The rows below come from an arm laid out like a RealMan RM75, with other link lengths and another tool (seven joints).
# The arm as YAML. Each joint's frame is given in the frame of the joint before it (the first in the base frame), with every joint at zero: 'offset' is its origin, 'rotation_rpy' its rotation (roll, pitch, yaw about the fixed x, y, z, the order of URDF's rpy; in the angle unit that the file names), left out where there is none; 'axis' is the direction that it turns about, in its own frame. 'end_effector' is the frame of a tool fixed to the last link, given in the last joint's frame.
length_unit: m
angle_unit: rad
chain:
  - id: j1
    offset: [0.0, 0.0, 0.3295]
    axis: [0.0, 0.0, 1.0]
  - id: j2
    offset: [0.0, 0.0, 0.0]
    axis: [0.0, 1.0, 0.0]
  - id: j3
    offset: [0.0, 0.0, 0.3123]
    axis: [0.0, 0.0, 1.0]
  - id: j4
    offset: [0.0, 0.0, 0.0]
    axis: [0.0, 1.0, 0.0]
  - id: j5
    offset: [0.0, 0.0, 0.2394]
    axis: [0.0, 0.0, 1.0]
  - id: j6
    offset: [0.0, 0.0, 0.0]
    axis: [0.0, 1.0, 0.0]
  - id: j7
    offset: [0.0, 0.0, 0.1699]
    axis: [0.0, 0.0, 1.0]
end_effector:
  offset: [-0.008, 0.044, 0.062]
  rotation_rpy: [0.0, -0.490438, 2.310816]
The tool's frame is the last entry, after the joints.
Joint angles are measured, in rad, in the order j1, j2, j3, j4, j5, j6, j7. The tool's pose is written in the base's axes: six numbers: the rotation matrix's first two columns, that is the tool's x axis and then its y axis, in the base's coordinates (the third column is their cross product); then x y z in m. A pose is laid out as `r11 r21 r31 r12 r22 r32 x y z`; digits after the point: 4 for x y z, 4 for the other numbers.
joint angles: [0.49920 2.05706 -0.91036 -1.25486 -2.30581 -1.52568 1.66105]
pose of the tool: -0.6832 -0.2580 -0.6832 -0.5812 0.7585 0.2947 0.2703 0.4096 0.0430
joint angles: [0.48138 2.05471 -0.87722 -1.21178 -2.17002 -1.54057 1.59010]
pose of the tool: -0.7490 -0.2916 -0.5949 -0.5785 0.7255 0.3728 0.2575 0.4037 0.0452
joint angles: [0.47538 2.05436 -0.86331 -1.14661 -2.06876 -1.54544 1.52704]
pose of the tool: -0.7929 -0.3221 -0.5173 -0.5653 0.7058 0.4270 0.2490 0.3992 0.0416
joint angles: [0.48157 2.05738 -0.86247 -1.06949 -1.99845 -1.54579 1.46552]
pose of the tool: -0.8187 -0.3545 -0.4517 -0.5537 0.6956 0.4578 0.2423 0.3954 0.0321
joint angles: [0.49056 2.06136 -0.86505 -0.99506 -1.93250 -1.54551 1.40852]
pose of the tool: -0.8388 -0.3817 -0.3882 -0.5385 0.6864 0.4887 0.2346 0.3925 0.0230
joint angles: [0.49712 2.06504 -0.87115 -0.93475 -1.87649 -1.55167 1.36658]
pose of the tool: -0.8536 -0.4029 -0.3301 -0.5205 0.6833 0.5121 0.2273 0.3884 0.0158
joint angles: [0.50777 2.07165 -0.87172 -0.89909 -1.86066 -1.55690 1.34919]
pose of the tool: -0.8600 -0.4142 -0.2979 -0.5102 0.6886 0.5153 0.2223 0.3859 0.0090
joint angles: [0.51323 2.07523 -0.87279 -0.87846 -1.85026 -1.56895 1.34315]
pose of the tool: -0.8641 -0.4237 -0.2716 -0.5025 0.6958 0.5132 0.2186 0.3823 0.0054
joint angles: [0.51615 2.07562 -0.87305 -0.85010 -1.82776 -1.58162 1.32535]
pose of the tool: -0.8682 -0.4338 -0.2411 -0.4930 0.6976 0.5200 0.2157 0.3786 0.0034
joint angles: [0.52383 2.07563 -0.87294 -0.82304 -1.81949 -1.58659 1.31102]
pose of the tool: -0.8695 -0.4406 -0.2233 -0.4886 0.7008 0.5197 0.2141 0.3770 0.0003
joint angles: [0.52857 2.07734 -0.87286 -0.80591 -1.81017 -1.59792 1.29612]
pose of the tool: -0.8672 -0.4535 -0.2056 -0.4893 0.6995 0.5209 0.2114 0.3741 -0.0018
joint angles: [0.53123 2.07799 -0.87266 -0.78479 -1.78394 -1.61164 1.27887]
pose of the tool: -0.8678 -0.4646 -0.1763 -0.4809 0.6957 0.5337 0.2071 0.3713 -0.0017
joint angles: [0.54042 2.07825 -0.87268 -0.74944 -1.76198 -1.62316 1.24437]
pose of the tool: -0.8623 -0.4833 -0.1509 -0.4805 0.6872 0.5449 0.2034 0.3686 -0.0043
